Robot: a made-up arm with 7 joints.
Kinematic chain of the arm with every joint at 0, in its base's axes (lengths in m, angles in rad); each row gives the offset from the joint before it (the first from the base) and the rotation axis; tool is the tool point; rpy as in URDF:
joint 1: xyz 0 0 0.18 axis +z
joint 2: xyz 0 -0.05 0.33 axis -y
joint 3: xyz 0 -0.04 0.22 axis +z
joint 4: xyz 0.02 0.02 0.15 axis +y
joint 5: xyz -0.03 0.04 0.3 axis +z
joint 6: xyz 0 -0.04 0.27 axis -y
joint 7: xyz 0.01 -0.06 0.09 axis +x
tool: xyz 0 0 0 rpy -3.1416 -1.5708 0
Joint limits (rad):
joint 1: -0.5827..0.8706
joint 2: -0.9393..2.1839
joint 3: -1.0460..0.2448
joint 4: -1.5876..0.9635
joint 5: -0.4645..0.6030
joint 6: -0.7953..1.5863
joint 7: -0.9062..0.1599
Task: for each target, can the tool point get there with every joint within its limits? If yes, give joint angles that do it. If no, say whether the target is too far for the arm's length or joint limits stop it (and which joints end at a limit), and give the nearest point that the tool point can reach.
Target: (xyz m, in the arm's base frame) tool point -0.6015 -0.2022 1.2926
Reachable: yes | joints -0.0631 0.9159 -0.4354 0.6427 -0.1900 0.9990 -0.1179
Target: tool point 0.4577 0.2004 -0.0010
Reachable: no: joint limits stop it (at a limit: joint 1, joint 2, joint 4, joint 5) | nearest point 0.2388 0.2235 0.0010 | short by 0.220 m
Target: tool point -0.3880 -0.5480 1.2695
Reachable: yes | joints 0.7507 0.4890 0.0669 -0.2505 -0.1854 0.5656 -0.2096
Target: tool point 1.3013 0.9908 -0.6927
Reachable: no: too far | nearest point 0.7224 0.5501 0.4393 | short by 1.346 m
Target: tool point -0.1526 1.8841 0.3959
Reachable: no: too far | nearest point -0.3496 0.7282 0.4421 | short by 1.173 m
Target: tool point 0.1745 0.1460 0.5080
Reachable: no: joint limits stop it (at a limit: joint 1, joint 2, joint 3, joint 4, joint 5, joint 6) | nearest point 0.2076 0.3382 0.1721 | short by 0.388 m
